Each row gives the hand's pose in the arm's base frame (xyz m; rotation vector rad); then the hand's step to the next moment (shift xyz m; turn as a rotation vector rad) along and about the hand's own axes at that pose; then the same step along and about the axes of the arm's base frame.
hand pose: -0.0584 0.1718 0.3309 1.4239 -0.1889 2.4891
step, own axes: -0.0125 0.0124 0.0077 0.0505 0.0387 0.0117
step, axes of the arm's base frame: 0.0087 -0.0158 -0.0066 -0.0260 -0.0315 0.0502
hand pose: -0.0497 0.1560 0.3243 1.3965 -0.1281 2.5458
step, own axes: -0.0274 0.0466 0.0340 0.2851 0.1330 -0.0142
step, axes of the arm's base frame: 0.0306 -0.0560 -0.0030 -0.1918 -0.0799 0.2367
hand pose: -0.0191 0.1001 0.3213 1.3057 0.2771 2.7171
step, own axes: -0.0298 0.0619 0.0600 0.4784 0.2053 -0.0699
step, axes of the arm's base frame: 0.0640 -0.0590 0.0272 -0.3574 -0.1219 0.3651
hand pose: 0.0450 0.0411 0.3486 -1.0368 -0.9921 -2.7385
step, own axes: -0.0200 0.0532 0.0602 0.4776 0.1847 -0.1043
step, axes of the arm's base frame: 0.0641 -0.0104 0.0514 -0.3820 -0.1258 0.3337
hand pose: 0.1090 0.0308 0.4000 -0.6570 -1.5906 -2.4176
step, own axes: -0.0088 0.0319 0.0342 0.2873 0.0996 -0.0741
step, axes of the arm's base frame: 0.0289 0.0169 0.0338 -0.2372 -0.0812 0.1874
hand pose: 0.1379 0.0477 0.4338 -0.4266 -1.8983 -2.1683
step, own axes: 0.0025 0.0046 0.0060 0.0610 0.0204 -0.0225
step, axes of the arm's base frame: -0.0003 0.0054 0.0059 -0.0511 -0.0238 0.0383
